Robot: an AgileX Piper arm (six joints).
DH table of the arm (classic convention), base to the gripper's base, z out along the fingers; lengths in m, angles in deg. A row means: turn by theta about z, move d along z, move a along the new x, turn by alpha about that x. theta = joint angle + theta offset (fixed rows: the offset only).
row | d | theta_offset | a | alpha
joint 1 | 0.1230 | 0.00 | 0.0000 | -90.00
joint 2 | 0.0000 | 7.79 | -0.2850 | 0.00
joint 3 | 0.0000 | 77.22 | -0.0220 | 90.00
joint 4 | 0.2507 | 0.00 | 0.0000 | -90.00
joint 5 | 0.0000 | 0.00 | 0.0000 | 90.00
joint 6 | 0.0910 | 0.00 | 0.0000 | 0.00
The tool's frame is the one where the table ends.
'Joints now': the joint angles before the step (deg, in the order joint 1, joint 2, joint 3, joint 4, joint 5, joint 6). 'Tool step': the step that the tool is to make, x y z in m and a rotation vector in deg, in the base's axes. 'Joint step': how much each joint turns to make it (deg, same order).
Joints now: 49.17, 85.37, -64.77, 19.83, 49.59, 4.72
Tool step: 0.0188, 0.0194, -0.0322, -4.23, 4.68, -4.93
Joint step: 0.09, 8.00, -2.47, -1.57, -0.78, 5.95
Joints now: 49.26, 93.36, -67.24, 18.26, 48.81, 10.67
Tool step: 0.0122, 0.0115, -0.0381, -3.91, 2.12, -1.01
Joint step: 0.03, 6.70, -0.13, -0.97, -2.52, 0.81
